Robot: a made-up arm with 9 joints. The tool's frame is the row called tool.
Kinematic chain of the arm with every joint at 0, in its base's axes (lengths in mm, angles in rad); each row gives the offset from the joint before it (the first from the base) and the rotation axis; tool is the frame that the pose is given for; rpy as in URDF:
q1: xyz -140 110 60 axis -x
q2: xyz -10 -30 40 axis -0.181 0.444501 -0.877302
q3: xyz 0 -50 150 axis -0.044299 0.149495 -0.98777
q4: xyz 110 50 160 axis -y
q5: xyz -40 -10 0 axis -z
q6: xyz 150 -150 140 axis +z
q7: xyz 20 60 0 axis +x
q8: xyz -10 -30 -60 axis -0.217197 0.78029 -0.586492
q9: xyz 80 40 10 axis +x
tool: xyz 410 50 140 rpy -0.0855 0.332 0.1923
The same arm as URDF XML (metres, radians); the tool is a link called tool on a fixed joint. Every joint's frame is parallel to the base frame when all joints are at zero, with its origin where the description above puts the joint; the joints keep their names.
<robot name="arm">
  <link name="base"/>
  <link name="link1"/>
  <link name="link2"/>
  <link name="link3"/>
  <link name="link4"/>
  <link name="link5"/>
  <link name="link6"/>
  <link name="link7"/>
  <link name="link8"/>
  <link name="link9"/>
  <link name="tool"/>
  <joint name="q1" type="continuous">
    <parent link="base"/>
    <child link="link1"/>
    <origin xyz="-0.14 0.11 0.06"/>
    <axis xyz="-1 0 0"/>
  </joint>
  <joint name="q2" type="continuous">
    <parent link="link1"/>
    <child link="link2"/>
    <origin xyz="-0.01 -0.03 0.04"/>
    <axis xyz="-0.181 0.444501 -0.877302"/>
  </joint>
  <joint name="q3" type="continuous">
    <parent link="link2"/>
    <child link="link3"/>
    <origin xyz="0 -0.05 0.15"/>
    <axis xyz="-0.044299 0.149495 -0.98777"/>
  </joint>
  <joint name="q4" type="continuous">
    <parent link="link3"/>
    <child link="link4"/>
    <origin xyz="0.11 0.05 0.16"/>
    <axis xyz="0 -1 0"/>
  </joint>
  <joint name="q5" type="continuous">
    <parent link="link4"/>
    <child link="link5"/>
    <origin xyz="-0.04 -0.01 0"/>
    <axis xyz="0 0 -1"/>
  </joint>
  <joint name="q6" type="continuous">
    <parent link="link5"/>
    <child link="link6"/>
    <origin xyz="0.15 -0.15 0.14"/>
    <axis xyz="0 0 1"/>
  </joint>
  <joint name="q7" type="continuous">
    <parent link="link6"/>
    <child link="link7"/>
    <origin xyz="0.02 0.06 0"/>
    <axis xyz="1 0 0"/>
  </joint>
  <joint name="q8" type="continuous">
    <parent link="link7"/>
    <child link="link8"/>
    <origin xyz="-0.01 -0.03 -0.06"/>
    <axis xyz="-0.217197 0.78029 -0.586492"/>
  </joint>
  <joint name="q9" type="continuous">
    <parent link="link8"/>
    <child link="link9"/>
    <origin xyz="0.08 0.04 0.01"/>
    <axis xyz="1 0 0"/>
  </joint>
  <joint name="tool_joint" type="fixed">
    <parent link="link9"/>
    <child link="tool"/>
    <origin xyz="0.41 0.05 0.14" rpy="-0.0855 0.332 0.1923"/>
  </joint>
</robot>

